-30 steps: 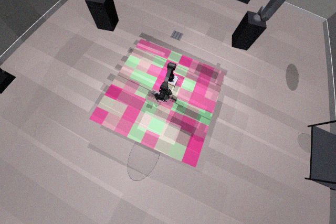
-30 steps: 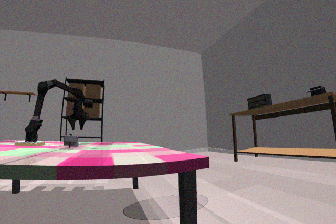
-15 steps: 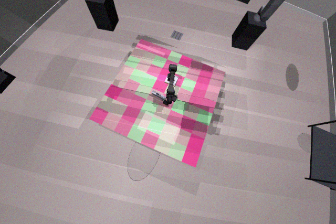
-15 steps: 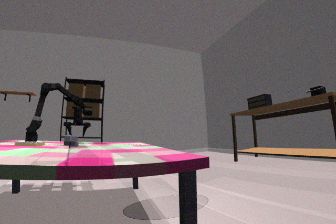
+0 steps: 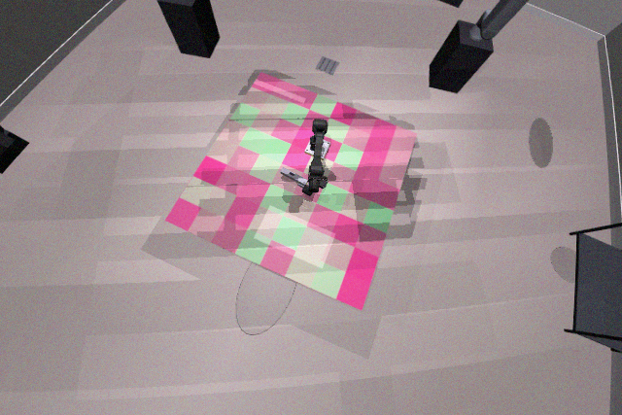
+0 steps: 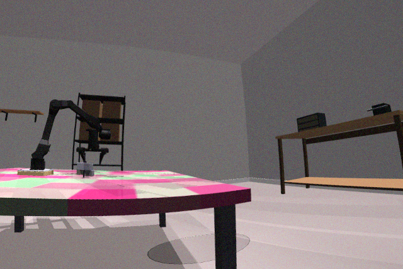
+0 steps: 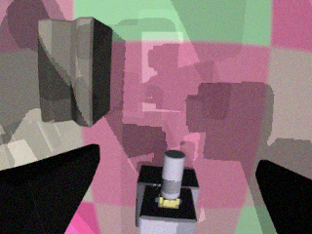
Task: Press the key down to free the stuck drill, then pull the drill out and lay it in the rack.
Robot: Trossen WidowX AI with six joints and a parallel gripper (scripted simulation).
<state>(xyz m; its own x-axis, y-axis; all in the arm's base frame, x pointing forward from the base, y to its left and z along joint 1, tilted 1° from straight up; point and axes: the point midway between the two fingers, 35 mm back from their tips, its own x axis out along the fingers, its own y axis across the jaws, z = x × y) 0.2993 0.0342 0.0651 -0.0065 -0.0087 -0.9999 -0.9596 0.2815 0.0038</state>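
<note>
Now: gripper tip 2 cm past the drill, 6 cm to the left of it and 1 cm above it. Also, from my gripper tip: grey fixture 4 cm behind, 12 cm to the right, 2 cm below; then rack 6 cm behind, 6 cm to the left, 4 cm below.
</note>
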